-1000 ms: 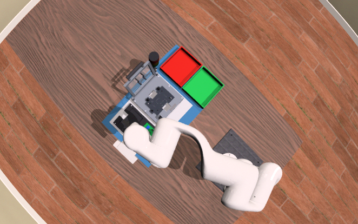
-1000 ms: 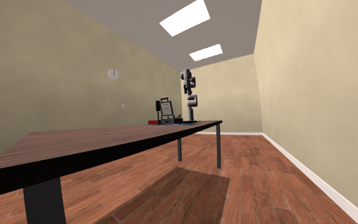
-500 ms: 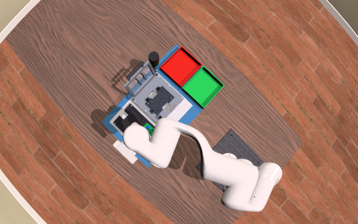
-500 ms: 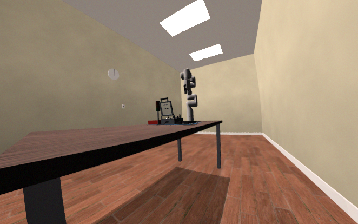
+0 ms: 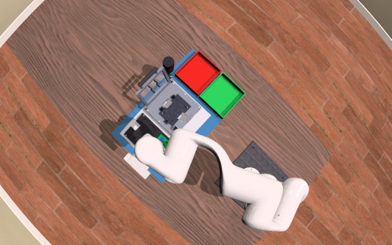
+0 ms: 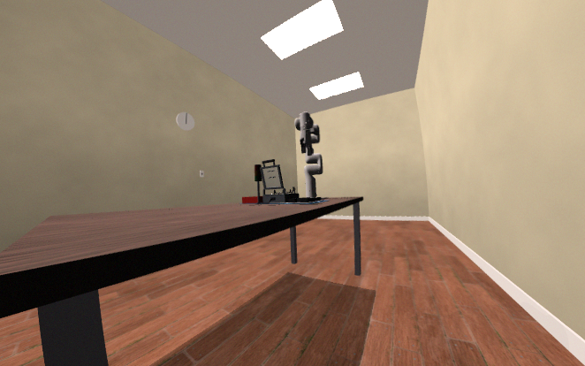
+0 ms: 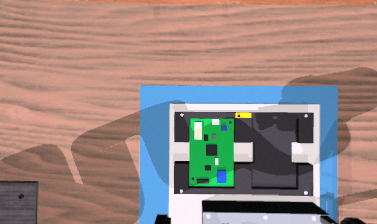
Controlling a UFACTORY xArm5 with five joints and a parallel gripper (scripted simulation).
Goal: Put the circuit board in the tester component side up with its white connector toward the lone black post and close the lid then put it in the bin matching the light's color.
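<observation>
Right now the green circuit board is 310 mm below my hand. From my hand the other things lie so: green bin: 50 mm behind, 370 mm to the right, 320 mm below; then tester lid: 180 mm ahead, 170 mm to the right, 150 mm below; then red bin: 100 mm ahead, 370 mm to the right, 320 mm below.
</observation>
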